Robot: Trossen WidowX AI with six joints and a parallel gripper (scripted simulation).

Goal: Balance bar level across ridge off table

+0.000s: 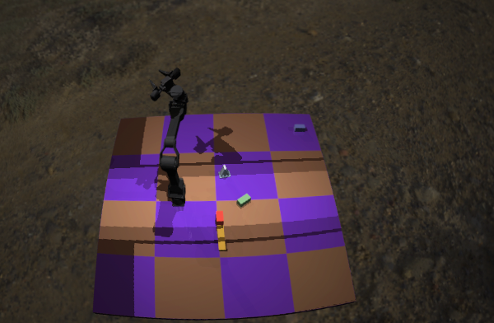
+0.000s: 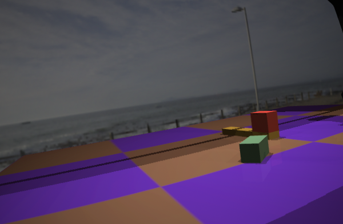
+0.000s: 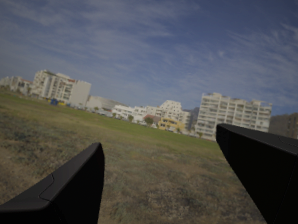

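Right now the green block is 440 mm ahead of my gripper tip, 380 mm to the right of it and 530 mm below it. Round my gripper tip: light-blue block (840 mm ahead, 130 mm to the left, 530 mm below).
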